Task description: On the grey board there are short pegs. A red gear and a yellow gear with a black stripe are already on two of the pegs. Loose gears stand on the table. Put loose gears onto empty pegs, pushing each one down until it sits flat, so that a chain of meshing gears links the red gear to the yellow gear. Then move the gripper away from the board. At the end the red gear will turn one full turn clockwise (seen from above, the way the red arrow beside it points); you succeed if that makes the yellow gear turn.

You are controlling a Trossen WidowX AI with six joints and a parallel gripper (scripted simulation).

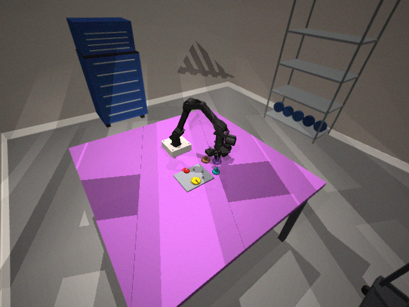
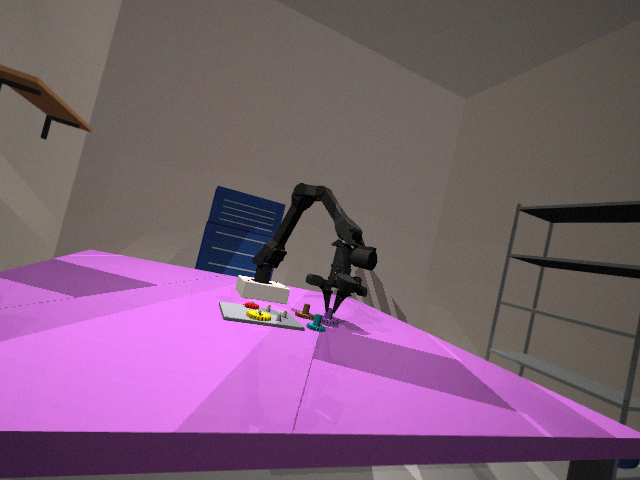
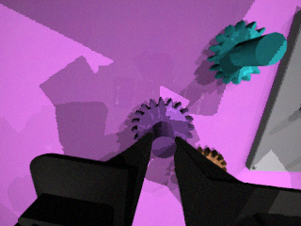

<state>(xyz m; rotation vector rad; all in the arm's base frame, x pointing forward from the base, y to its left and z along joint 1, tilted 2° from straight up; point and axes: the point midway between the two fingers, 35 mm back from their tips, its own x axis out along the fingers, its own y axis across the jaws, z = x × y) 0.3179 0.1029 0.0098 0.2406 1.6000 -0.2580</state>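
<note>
The red gear is 80 mm behind my gripper tip, 220 mm to the right of it and 20 mm below it. From my gripper tip the other things lie so: purple gear: 10 mm below; then brown gear: 70 mm behind, 40 mm to the right, 20 mm below; then cyan gear: 60 mm ahead, 80 mm to the right, 20 mm below.
</note>
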